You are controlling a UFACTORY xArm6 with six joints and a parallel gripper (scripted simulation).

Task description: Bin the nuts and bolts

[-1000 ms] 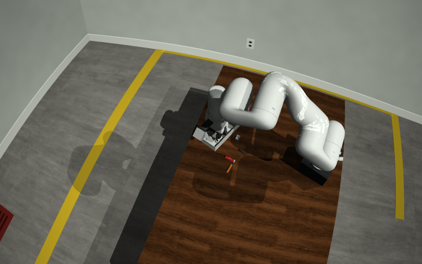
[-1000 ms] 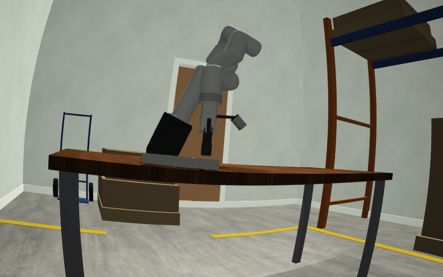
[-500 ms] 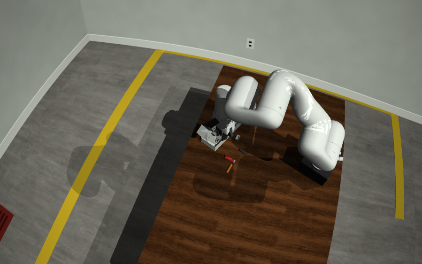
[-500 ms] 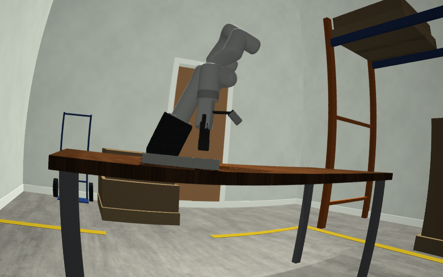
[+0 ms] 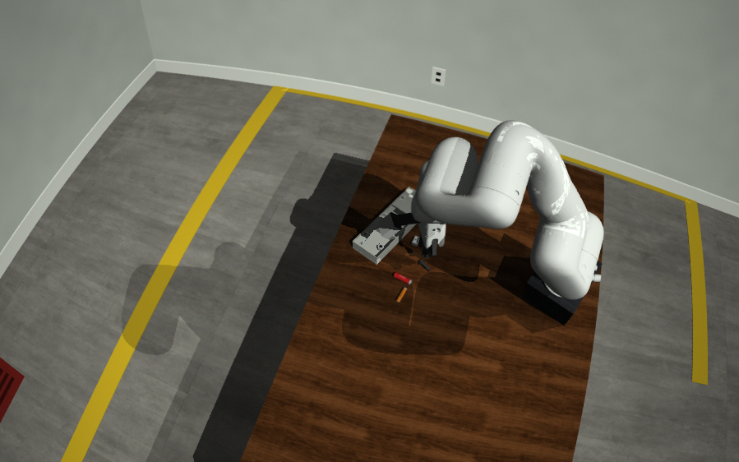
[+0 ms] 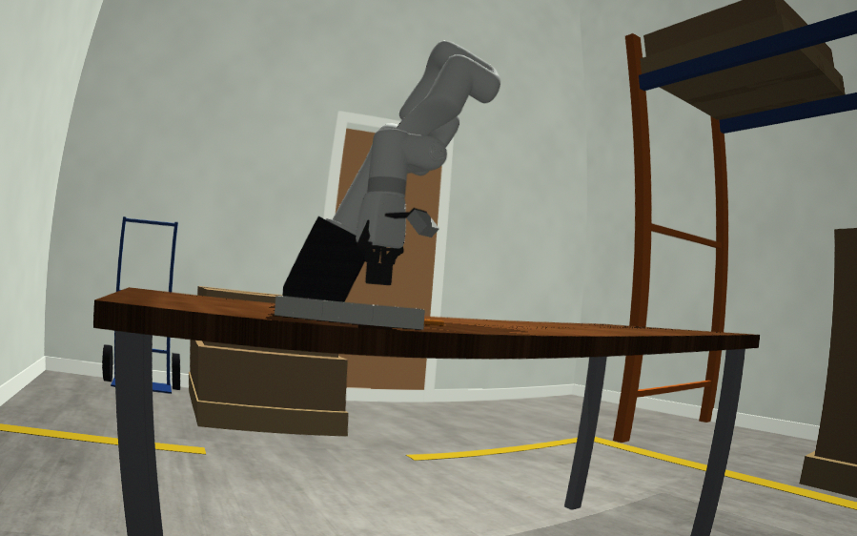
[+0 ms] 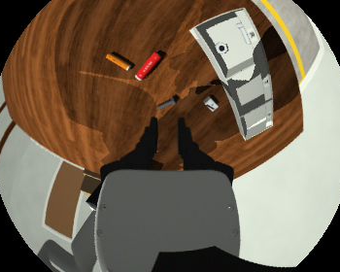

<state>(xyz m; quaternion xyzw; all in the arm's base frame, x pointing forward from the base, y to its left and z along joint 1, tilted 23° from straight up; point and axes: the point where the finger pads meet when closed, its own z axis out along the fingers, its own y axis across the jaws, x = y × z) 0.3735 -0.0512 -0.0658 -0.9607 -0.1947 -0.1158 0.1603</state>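
Now: the dark bolt 80 mm below my hand. From my hand the other things lie so: nut 120 mm ahead, 20 mm to the right, 80 mm below; then red cylinder 40 mm ahead, 60 mm to the left, 80 mm below; then orange stick 40 mm ahead, 100 mm to the left, 90 mm below.
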